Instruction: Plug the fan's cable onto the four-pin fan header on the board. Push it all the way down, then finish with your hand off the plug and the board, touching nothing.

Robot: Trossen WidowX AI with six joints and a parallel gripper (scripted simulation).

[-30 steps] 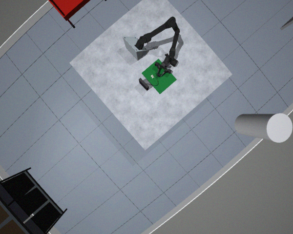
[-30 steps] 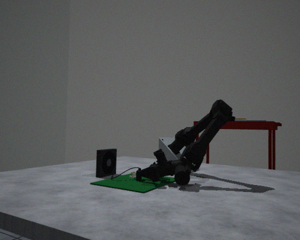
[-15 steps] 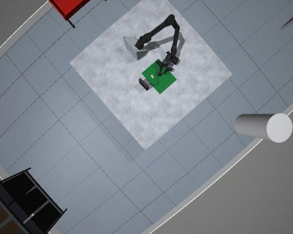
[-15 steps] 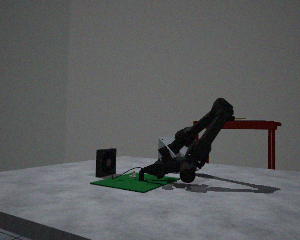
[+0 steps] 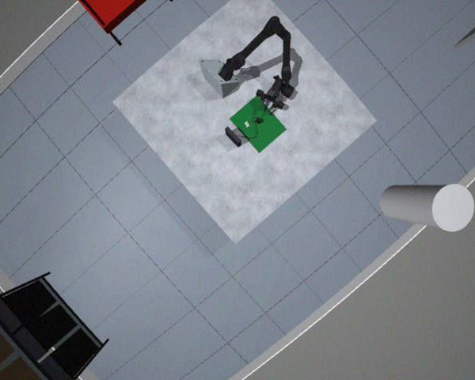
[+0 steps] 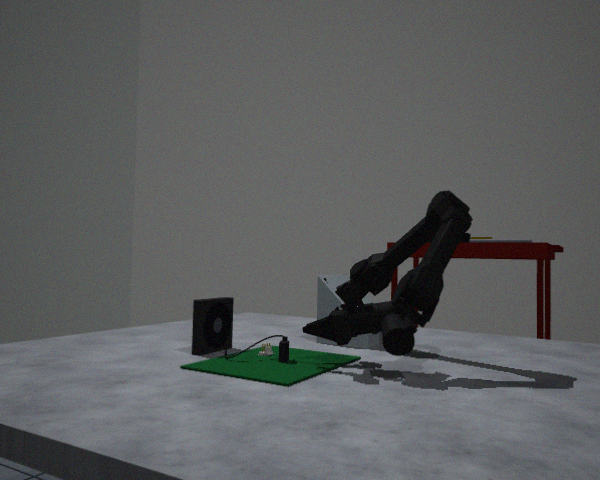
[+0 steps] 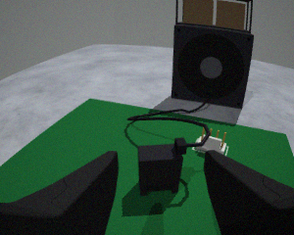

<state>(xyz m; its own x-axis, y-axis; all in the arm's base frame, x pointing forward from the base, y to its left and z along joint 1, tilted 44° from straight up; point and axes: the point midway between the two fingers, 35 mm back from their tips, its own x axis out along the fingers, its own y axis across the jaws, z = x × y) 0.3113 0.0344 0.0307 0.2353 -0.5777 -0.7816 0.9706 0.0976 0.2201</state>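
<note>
Right now my gripper tip is 10 mm short of the black plug, 40 mm to the left of it and 50 mm above it. From my gripper tip the other things lie so: four-pin header 40 mm behind, 110 mm to the right, 70 mm below; then black fan 40 mm behind, 240 mm to the right, 10 mm below; then green board 20 mm ahead, 50 mm to the right, 90 mm below.
</note>
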